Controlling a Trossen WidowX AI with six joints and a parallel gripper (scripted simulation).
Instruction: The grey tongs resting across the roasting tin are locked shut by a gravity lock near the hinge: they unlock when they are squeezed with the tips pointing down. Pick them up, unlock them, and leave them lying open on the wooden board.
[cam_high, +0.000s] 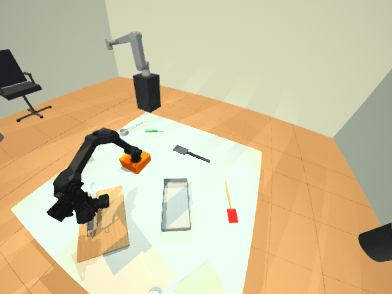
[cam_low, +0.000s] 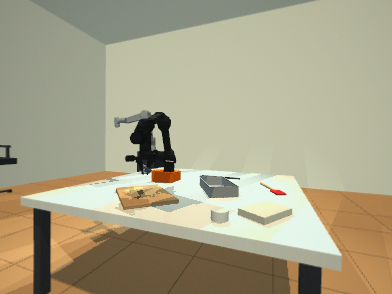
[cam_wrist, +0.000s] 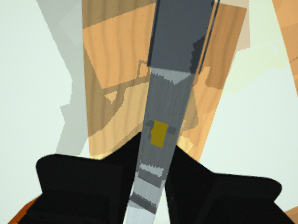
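Right now my gripper tip is 100 mm above the wooden board and 10 mm past it. From my gripper tip the other things lie so: grey roasting tin (290 mm ahead, 280 mm to the left, 80 mm below); then beige block (580 mm ahead, 100 mm below); then yellow lock piece (40 mm above, 20 mm to the right, 20 mm ahead).
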